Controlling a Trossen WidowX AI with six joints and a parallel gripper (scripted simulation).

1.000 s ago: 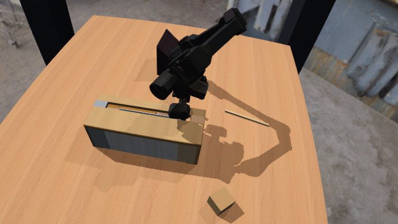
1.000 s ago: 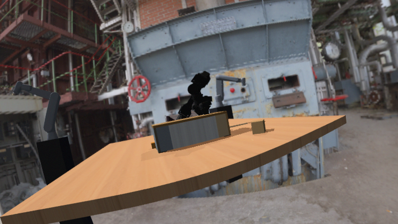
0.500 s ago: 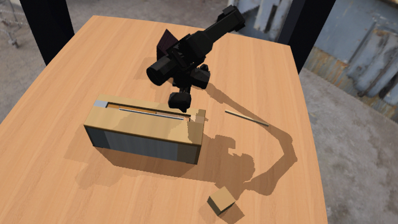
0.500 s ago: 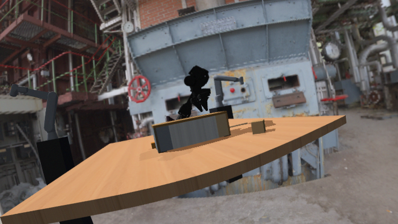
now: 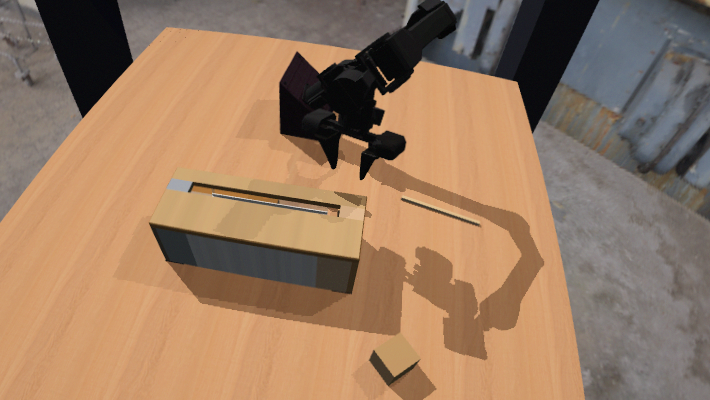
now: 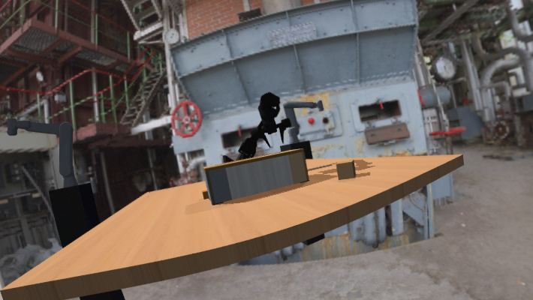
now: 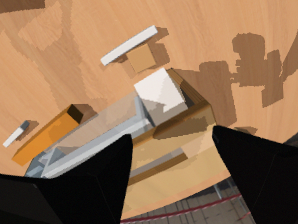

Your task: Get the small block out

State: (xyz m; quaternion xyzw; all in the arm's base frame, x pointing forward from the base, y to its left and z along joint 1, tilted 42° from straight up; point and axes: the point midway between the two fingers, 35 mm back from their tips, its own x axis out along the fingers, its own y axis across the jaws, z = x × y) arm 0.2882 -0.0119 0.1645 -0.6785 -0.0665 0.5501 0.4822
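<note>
Now: gripper tip 3 cm past the tan block, 1 cm to the right of it and 14 cm above it. From my gripper tip the other things lie so: thin stick (7 cm behind, 23 cm to the left, 16 cm below); then box (4 cm ahead, 15 cm to the right, 10 cm below).
</note>
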